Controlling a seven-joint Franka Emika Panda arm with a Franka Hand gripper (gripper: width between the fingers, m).
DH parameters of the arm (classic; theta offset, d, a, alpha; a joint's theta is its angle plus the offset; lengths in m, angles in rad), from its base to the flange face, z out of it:
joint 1: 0 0.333 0 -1.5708
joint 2: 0 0 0 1.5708
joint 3: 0 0.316 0.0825 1.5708
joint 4: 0 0 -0.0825 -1.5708
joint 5: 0 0.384 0 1.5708
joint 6: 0 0 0.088 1.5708
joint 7: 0 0.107 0 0
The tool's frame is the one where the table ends.
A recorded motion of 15 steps. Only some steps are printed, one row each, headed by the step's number.
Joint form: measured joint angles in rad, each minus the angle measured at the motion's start. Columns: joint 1, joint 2, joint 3, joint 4, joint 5, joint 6, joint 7.
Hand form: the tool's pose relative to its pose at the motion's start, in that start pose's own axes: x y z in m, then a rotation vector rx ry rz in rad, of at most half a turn. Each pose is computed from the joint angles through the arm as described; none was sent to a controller.
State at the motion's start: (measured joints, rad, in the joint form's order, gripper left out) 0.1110 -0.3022 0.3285 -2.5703 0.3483 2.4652 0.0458
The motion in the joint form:
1: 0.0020 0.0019 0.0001 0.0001 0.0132 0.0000 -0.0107
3: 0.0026 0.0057 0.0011 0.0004 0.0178 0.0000 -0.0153
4: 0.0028 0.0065 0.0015 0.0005 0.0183 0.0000 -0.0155
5: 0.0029 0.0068 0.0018 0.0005 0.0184 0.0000 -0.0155
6: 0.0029 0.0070 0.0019 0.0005 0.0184 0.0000 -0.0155
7: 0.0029 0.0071 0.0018 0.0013 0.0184 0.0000 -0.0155
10: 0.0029 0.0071 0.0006 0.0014 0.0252 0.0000 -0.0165
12: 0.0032 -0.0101 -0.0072 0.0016 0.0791 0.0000 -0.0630
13: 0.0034 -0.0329 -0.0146 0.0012 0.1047 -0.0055 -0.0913
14: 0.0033 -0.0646 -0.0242 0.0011 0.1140 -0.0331 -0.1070
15: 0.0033 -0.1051 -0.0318 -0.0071 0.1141 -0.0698 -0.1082
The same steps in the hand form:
1: -0.0003 -0.0007 0.0009 0.0086 -0.0025 -0.0021
3: -0.0005 -0.0011 0.0024 0.0116 -0.0063 -0.0041
4: -0.0006 -0.0014 0.0028 0.0119 -0.0071 -0.0043
5: -0.0006 -0.0015 0.0029 0.0120 -0.0075 -0.0046
6: -0.0006 -0.0015 0.0030 0.0120 -0.0077 -0.0046
7: -0.0004 -0.0016 0.0028 0.0122 -0.0071 -0.0047
10: -0.0002 -0.0011 0.0026 0.0166 -0.0069 0.0008
12: 0.0012 0.0006 -0.0053 0.0514 0.0115 0.0002
13: 0.0017 0.0019 -0.0148 0.0684 0.0301 -0.0062
14: 0.0001 0.0032 -0.0263 0.0769 0.0361 -0.0133
15: -0.0057 0.0043 -0.0371 0.0777 0.0332 -0.0152

